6 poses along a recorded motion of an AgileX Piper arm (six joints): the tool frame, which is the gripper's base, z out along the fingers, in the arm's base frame.
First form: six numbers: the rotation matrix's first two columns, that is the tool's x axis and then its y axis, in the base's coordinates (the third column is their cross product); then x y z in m.
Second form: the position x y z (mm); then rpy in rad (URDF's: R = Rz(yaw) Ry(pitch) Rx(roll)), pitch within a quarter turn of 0, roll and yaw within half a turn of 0. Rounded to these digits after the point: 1 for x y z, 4 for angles.
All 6 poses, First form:
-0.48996 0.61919 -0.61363 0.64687 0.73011 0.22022 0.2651 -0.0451 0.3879
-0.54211 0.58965 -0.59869 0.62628 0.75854 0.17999 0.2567 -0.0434 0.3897
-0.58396 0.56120 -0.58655 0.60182 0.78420 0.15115 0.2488 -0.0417 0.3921
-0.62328 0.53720 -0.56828 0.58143 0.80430 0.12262 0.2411 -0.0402 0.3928
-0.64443 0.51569 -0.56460 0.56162 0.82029 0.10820 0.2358 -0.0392 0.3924
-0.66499 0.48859 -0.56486 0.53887 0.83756 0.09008 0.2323 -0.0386 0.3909
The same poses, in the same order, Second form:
265.1 -45.1 387.9 2.8589 0.6607 2.2402
256.7 -43.4 389.7 2.9149 0.6419 2.3142
248.8 -41.7 392.1 2.9539 0.6268 2.3761
241.1 -40.2 392.8 2.9920 0.6044 2.4302
235.8 -39.2 392.4 3.0101 0.5999 2.4667
232.3 -38.6 390.9 3.0322 0.6003 2.5079

